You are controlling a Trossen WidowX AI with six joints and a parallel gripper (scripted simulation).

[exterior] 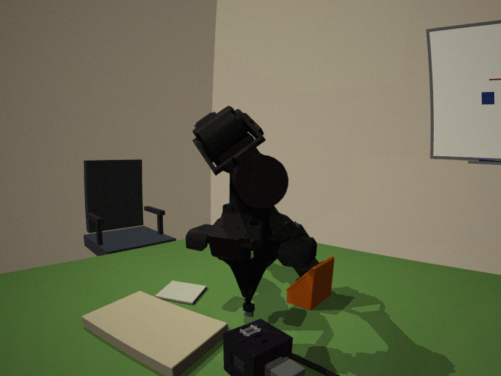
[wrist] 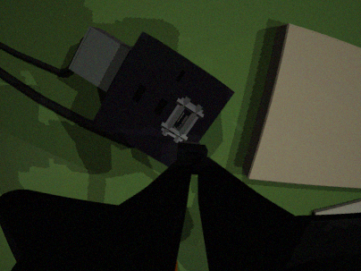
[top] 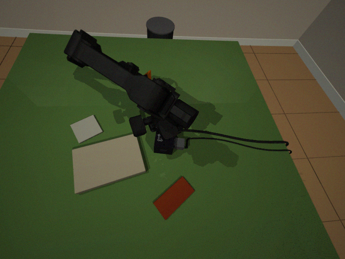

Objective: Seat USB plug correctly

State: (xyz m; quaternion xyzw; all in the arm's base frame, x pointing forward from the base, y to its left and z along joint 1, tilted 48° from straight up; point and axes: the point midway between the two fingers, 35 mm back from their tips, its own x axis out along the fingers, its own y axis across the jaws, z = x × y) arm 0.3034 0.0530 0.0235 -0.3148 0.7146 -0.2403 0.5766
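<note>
The USB plug lies 2 cm below my gripper tip. The rest, counted from my gripper tip: USB socket 1 cm to the left, 7 cm below; red card 22 cm ahead, 2 cm to the left, 13 cm below; beige slab 4 cm ahead, 20 cm to the right, 12 cm below.
</note>
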